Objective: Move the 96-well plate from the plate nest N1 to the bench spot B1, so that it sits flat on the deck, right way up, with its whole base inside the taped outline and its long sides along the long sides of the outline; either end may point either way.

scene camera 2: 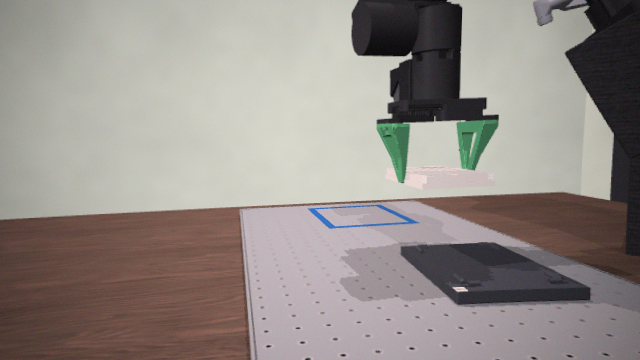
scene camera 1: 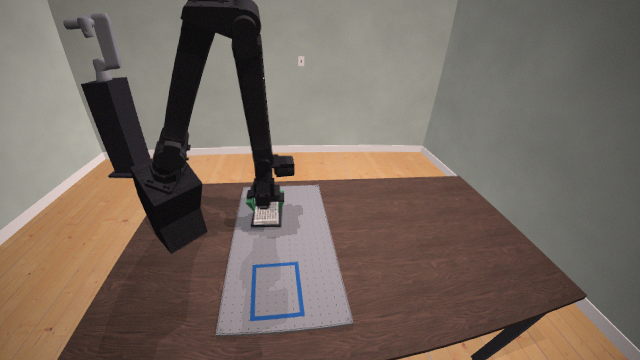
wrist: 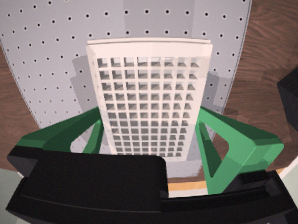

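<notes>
A white 96-well plate (scene camera 2: pixel 432 177) is in my sight, and I see the white 96-well plate (wrist: pixel 156 117) as well. My gripper (scene camera 2: pixel 434 181) shows, and so does my gripper (wrist: pixel 149 110). I also see a dark plate nest (scene camera 2: pixel 506 276).
</notes>
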